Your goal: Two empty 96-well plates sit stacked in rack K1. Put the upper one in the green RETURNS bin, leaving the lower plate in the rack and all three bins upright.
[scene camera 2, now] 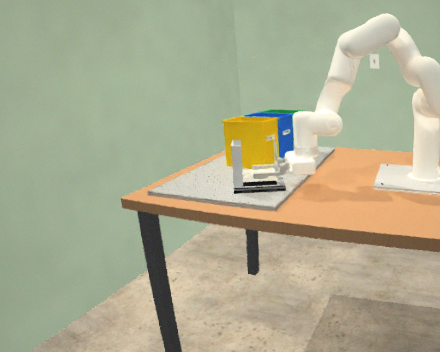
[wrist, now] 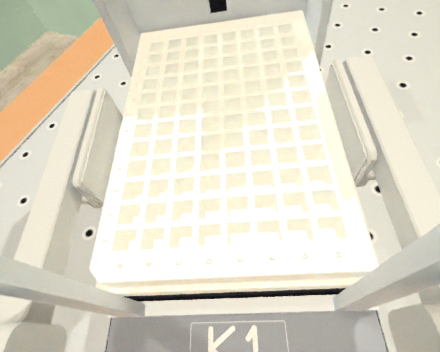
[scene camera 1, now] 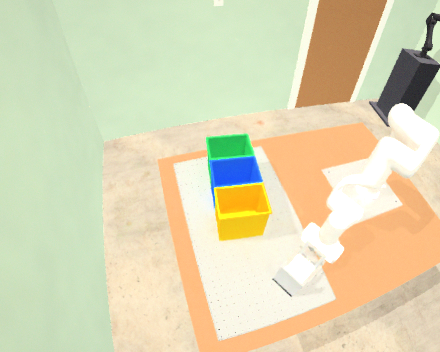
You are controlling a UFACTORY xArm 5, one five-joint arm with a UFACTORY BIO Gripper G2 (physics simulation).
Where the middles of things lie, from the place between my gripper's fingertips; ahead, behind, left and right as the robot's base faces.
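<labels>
With the white 96-well plate point(wrist: 229, 175) as my reference, my hand is 1 cm above it, 1 cm past it and 1 cm to the left of it. I find the yellow bin point(scene camera 1: 241, 211) 25 cm to the right of my hand, 16 cm ahead of it and 4 cm above it. The blue bin point(scene camera 1: 244, 170) is 17 cm ahead of my hand, 38 cm to the right and 4 cm above, and the green bin point(scene camera 1: 229, 146), counted from my hand too, is 17 cm ahead, 51 cm to the right and 4 cm above.
</labels>
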